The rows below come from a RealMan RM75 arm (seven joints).
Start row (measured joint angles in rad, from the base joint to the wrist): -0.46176 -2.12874 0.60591 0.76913 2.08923 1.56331 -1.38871
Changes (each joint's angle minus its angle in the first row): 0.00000 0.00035 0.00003 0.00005 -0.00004 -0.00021 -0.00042; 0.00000 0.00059 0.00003 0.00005 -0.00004 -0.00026 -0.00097; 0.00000 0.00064 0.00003 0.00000 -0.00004 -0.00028 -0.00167; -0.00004 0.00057 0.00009 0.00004 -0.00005 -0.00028 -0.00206; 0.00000 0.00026 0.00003 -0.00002 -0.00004 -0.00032 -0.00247; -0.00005 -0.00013 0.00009 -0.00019 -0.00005 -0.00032 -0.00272; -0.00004 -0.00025 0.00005 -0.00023 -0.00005 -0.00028 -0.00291; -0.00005 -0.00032 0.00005 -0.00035 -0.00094 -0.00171 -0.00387; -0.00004 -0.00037 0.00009 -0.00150 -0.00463 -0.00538 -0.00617; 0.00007 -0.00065 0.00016 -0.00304 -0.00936 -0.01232 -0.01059; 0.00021 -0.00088 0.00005 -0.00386 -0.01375 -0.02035 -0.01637; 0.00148 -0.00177 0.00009 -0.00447 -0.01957 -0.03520 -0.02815; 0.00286 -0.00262 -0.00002 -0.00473 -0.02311 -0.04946 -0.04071; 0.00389 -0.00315 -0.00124 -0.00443 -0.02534 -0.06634 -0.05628; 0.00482 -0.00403 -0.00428 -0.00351 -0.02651 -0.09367 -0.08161; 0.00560 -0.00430 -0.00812 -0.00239 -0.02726 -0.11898 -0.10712; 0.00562 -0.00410 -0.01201 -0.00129 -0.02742 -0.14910 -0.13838; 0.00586 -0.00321 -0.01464 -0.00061 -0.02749 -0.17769 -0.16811; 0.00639 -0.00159 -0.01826 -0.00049 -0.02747 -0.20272 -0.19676
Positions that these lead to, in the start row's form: -0.46176 -2.12839 0.60594 0.76918 2.08919 1.56310 -1.38913; -0.46176 -2.12815 0.60594 0.76918 2.08919 1.56305 -1.38968; -0.46176 -2.12810 0.60594 0.76913 2.08919 1.56303 -1.39038; -0.46180 -2.12817 0.60600 0.76917 2.08918 1.56303 -1.39077; -0.46176 -2.12848 0.60594 0.76911 2.08919 1.56299 -1.39118; -0.46181 -2.12887 0.60600 0.76894 2.08918 1.56299 -1.39143; -0.46180 -2.12899 0.60596 0.76890 2.08918 1.56303 -1.39162; -0.46181 -2.12906 0.60596 0.76878 2.08829 1.56160 -1.39258; -0.46180 -2.12911 0.60600 0.76763 2.08460 1.55793 -1.39488; -0.46169 -2.12939 0.60607 0.76609 2.07987 1.55099 -1.39930; -0.46155 -2.12962 0.60596 0.76527 2.07548 1.54296 -1.40508; -0.46028 -2.13051 0.60600 0.76466 2.06966 1.52811 -1.41686; -0.45890 -2.13136 0.60589 0.76440 2.06612 1.51385 -1.42942; -0.45787 -2.13189 0.60467 0.76470 2.06389 1.49697 -1.44499; -0.45694 -2.13277 0.60163 0.76562 2.06272 1.46964 -1.47032; -0.45616 -2.13304 0.59779 0.76674 2.06197 1.44433 -1.49583; -0.45614 -2.13284 0.59390 0.76784 2.06181 1.41421 -1.52709; -0.45590 -2.13195 0.59127 0.76852 2.06174 1.38562 -1.55682; -0.45537 -2.13033 0.58765 0.76864 2.06176 1.36059 -1.58547
